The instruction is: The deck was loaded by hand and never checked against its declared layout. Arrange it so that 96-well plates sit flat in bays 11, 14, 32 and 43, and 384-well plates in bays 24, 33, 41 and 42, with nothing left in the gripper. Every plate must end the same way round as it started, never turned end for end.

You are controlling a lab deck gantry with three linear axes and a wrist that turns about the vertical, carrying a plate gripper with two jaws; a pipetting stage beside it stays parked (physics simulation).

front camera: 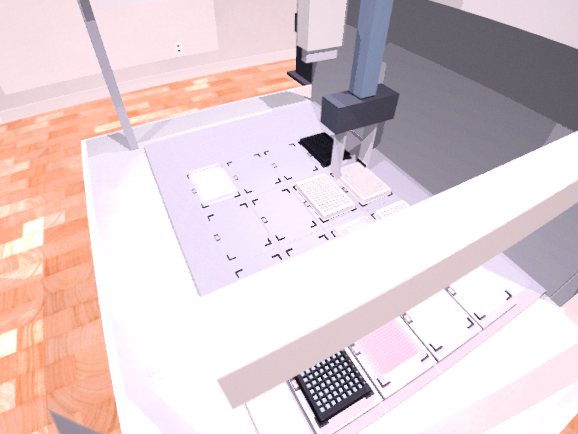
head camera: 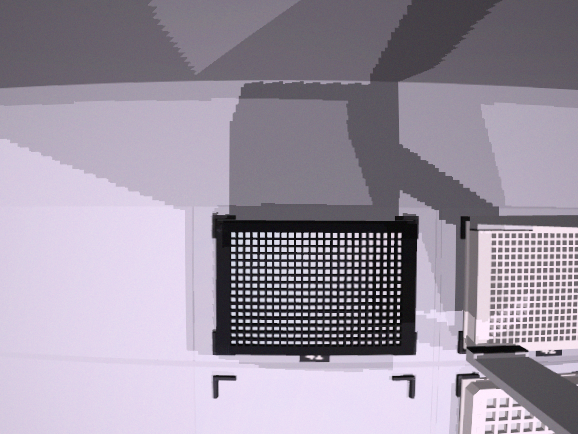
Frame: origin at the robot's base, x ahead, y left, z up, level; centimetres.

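Seen in the pictures: gripper, fingertip midpoint: (front camera: 349, 168) (head camera: 495, 288); robot's base at its link origin: (front camera: 188, 176).
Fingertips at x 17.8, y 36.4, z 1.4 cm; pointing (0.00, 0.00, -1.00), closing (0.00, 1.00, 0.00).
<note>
Offsets run from my fingertips to a thing's top centre.
A black 384-well plate {dx -11.4, dy +0.0, dz +0.0 cm} (front camera: 325, 148) (head camera: 316, 287) sits flat within the corner marks of bay 41. A white 384-well plate {dx +5.0, dy +0.0, dz +0.0 cm} (front camera: 366, 184) (head camera: 530, 290) sits in bay 42. A white 96-well plate {dx +5.0, dy -10.7, dz +0.0 cm} (front camera: 325, 196) (head camera: 505, 412) stands beside it, partly cut off in the head view. My gripper (front camera: 351, 169) is open and empty, held above the deck near bays 41 and 42. A white plate {dx -11.4, dy -32.1, dz +0.0 cm} (front camera: 214, 183) lies at the far left, its wells washed out. A pale plate {dx +21.4, dy +0.0, dz +0.0 cm} (front camera: 396, 211) is half hidden by the beam. A black 96-well plate {dx +37.8, dy -32.1, dz +1.5 cm} (front camera: 336, 385) and a pink fine-grid plate {dx +37.8, dy -21.4, dz +1.5 cm} (front camera: 387, 350) sit at the front.
A thick white beam (front camera: 380, 275) crosses the front view and hides part of the deck. The white pipetting stage (front camera: 321, 25) is parked beside the gantry column (front camera: 371, 50). A grey post (front camera: 109, 75) stands at the left corner. The back wall lies behind row 4.
</note>
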